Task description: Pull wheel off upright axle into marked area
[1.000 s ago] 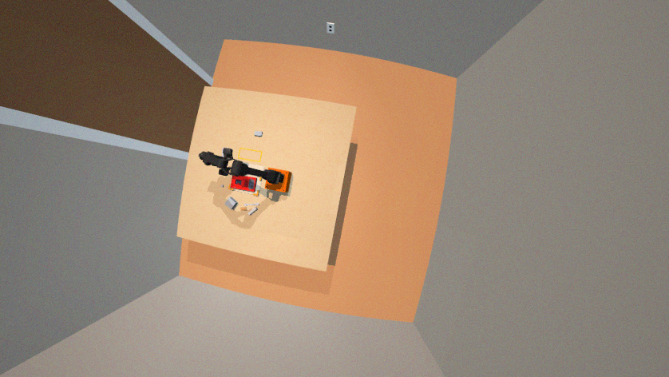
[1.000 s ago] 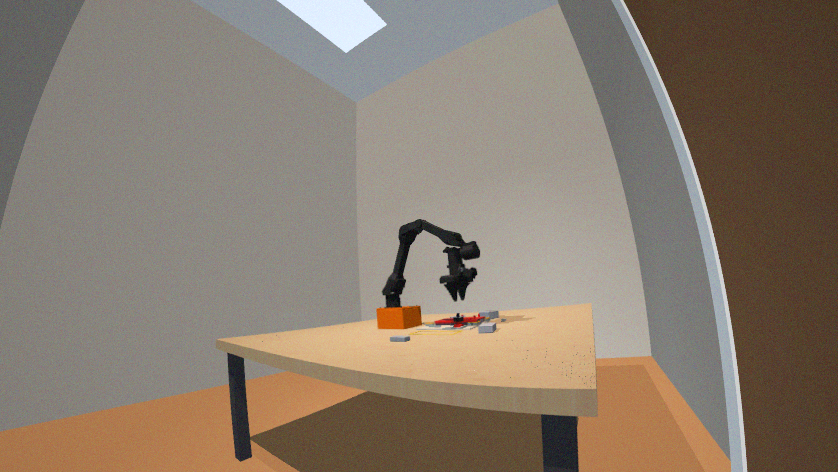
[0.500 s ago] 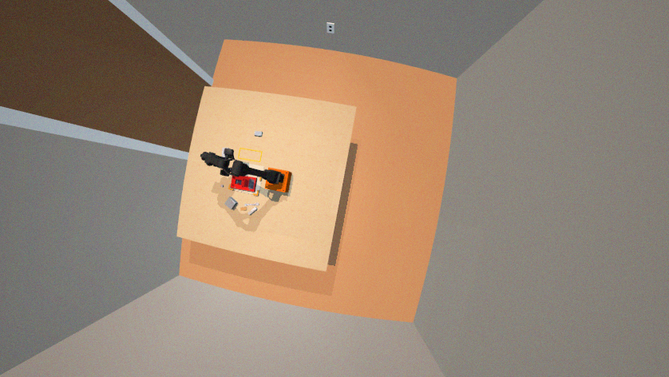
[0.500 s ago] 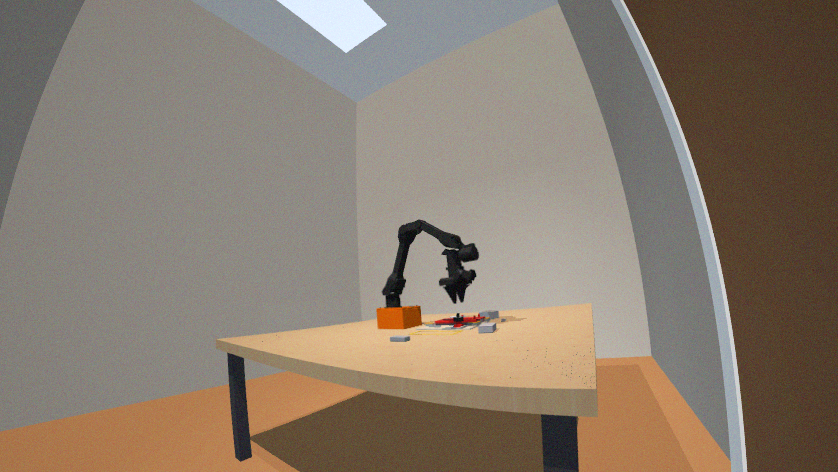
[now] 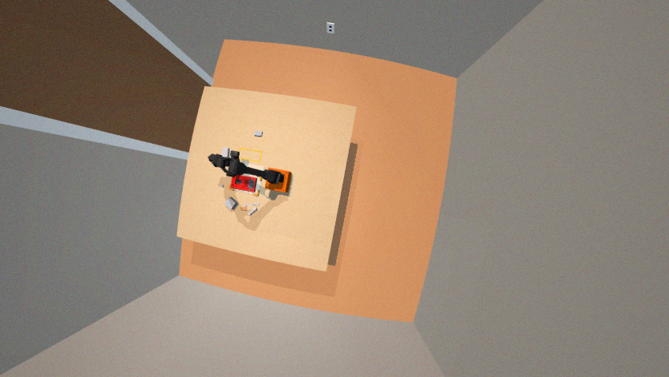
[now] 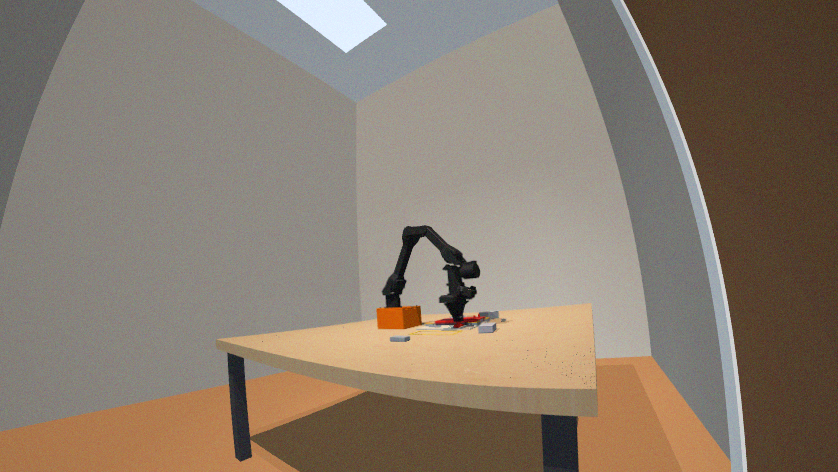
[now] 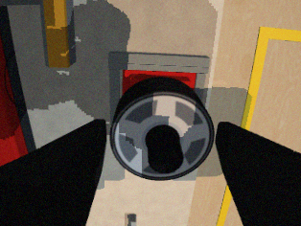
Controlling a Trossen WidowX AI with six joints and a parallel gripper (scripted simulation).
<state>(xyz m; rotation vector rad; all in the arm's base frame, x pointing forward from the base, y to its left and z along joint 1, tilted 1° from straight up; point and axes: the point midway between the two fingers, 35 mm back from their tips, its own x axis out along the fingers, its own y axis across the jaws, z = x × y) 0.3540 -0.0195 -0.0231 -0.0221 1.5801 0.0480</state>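
The wheel lies right at my gripper tip. Round my gripper tip: dark axle (right at my gripper tip).
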